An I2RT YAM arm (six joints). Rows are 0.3 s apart.
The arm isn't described. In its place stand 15 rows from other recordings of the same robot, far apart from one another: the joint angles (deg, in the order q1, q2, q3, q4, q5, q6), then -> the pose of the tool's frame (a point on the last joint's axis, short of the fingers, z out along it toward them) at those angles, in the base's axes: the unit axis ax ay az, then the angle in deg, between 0 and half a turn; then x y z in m.
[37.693 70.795 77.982 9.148 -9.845 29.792] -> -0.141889 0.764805 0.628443 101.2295 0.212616 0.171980 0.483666
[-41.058 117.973 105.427 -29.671 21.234 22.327] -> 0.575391 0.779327 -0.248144 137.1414 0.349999 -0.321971 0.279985
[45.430 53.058 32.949 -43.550 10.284 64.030] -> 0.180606 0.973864 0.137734 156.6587 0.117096 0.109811 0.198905
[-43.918 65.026 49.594 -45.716 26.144 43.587] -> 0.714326 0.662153 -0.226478 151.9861 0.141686 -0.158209 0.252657
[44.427 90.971 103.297 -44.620 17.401 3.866] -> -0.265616 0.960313 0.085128 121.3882 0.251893 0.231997 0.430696
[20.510 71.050 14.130 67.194 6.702 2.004] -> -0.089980 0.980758 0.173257 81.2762 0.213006 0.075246 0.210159
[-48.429 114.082 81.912 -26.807 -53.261 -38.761] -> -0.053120 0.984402 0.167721 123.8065 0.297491 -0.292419 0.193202
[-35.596 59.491 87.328 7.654 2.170 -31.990] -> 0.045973 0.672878 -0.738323 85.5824 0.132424 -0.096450 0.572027
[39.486 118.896 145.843 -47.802 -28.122 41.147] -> -0.131954 0.836675 0.531566 146.2517 0.326806 0.291007 0.471622
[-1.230 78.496 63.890 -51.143 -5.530 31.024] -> 0.266406 0.958515 0.101375 158.0206 0.264522 -0.002248 0.268700
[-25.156 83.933 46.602 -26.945 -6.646 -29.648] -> -0.052358 0.997197 -0.053457 154.1938 0.246831 -0.111366 0.176637
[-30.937 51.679 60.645 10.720 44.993 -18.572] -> 0.457694 0.615413 -0.641703 107.1606 0.143455 -0.115326 0.451480
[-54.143 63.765 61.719 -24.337 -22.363 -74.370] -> -0.266232 0.865233 -0.424843 136.1952 0.155116 -0.191500 0.354008
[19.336 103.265 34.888 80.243 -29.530 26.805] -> -0.202674 0.797822 0.567806 102.2258 0.304979 0.125613 0.186394
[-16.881 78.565 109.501 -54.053 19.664 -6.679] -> 0.192960 0.937511 -0.289549 119.6735 0.231779 -0.082855 0.507460
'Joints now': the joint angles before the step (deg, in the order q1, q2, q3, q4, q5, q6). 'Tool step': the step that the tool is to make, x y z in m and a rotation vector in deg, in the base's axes. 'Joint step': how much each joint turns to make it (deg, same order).
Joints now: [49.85, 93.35, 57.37, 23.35, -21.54, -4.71]
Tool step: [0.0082, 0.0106, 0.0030, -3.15, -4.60, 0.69]
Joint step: [0.15, 2.45, 4.12, -3.25, 0.76, -5.92]
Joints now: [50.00, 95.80, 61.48, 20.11, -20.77, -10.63]
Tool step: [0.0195, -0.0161, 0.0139, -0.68, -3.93, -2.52]
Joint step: [-3.78, -0.93, 1.99, -2.17, -0.41, -3.84]
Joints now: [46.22, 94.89, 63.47, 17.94, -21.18, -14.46]
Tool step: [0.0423, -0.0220, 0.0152, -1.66, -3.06, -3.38]
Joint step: [-6.73, 2.29, 6.33, -4.58, -2.47, -4.33]
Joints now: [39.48, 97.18, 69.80, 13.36, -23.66, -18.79]
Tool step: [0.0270, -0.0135, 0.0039, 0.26, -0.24, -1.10]
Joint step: [-4.04, 2.55, 3.81, -1.21, -2.87, -0.72]
